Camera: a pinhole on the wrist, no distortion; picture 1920 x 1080 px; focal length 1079.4 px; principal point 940.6 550.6 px. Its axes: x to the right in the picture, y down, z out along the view. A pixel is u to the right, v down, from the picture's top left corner.
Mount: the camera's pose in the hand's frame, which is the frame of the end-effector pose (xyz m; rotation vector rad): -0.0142 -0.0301 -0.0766 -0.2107 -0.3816 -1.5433
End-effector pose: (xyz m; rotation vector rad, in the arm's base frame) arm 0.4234 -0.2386 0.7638 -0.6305 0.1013 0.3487
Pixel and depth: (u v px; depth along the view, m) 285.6 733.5 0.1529
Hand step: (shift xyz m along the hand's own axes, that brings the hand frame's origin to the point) -0.0034 0.1131 0.0332
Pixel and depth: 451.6 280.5 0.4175
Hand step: -0.1600 0.2966 0.2284
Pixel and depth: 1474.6 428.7 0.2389
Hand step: -0.0684 -0.0528 0.1848
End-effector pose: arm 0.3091 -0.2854 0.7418 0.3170 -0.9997 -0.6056
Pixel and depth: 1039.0 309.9 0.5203
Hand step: -0.1860 0.1142 0.4093
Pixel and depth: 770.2 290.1 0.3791
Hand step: -0.1449 0.1626 0.2419
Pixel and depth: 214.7 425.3 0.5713
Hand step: -0.1356 0.5355 0.3026
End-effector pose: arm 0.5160 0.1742 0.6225 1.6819 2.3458 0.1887
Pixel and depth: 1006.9 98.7 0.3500
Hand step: -0.1977 0.0749 0.2392
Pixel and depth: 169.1 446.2 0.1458
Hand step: -0.0423 0.1200 0.0182
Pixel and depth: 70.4 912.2 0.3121
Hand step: 0.0601 0.3213 0.1300
